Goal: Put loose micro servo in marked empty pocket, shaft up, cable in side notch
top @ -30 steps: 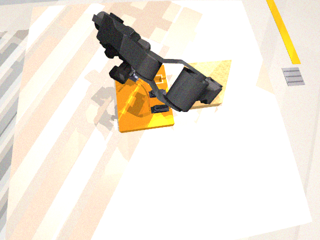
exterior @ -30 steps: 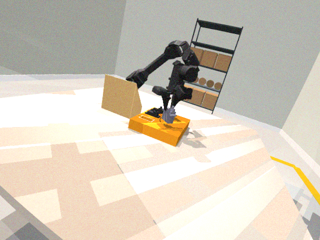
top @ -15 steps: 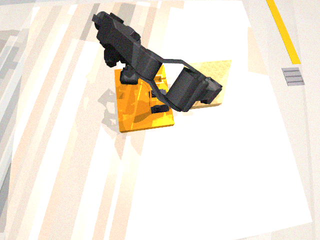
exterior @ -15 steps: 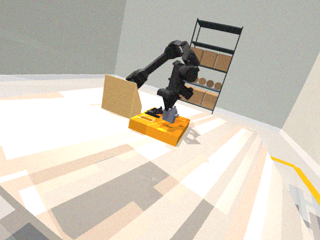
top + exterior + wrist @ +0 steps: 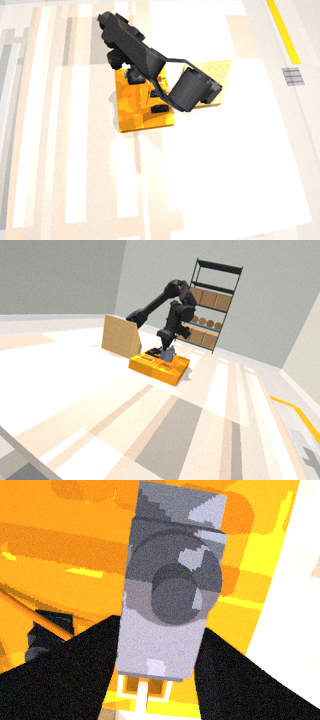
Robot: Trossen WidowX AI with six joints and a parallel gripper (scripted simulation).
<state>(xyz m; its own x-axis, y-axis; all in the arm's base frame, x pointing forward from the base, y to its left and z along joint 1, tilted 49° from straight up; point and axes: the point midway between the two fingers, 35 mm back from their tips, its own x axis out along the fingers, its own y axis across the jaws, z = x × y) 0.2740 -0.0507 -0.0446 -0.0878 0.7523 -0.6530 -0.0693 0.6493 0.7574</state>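
Right now the yellow deck is 20 mm ahead of my gripper tip, 70 mm to the left of it and 100 mm below it.
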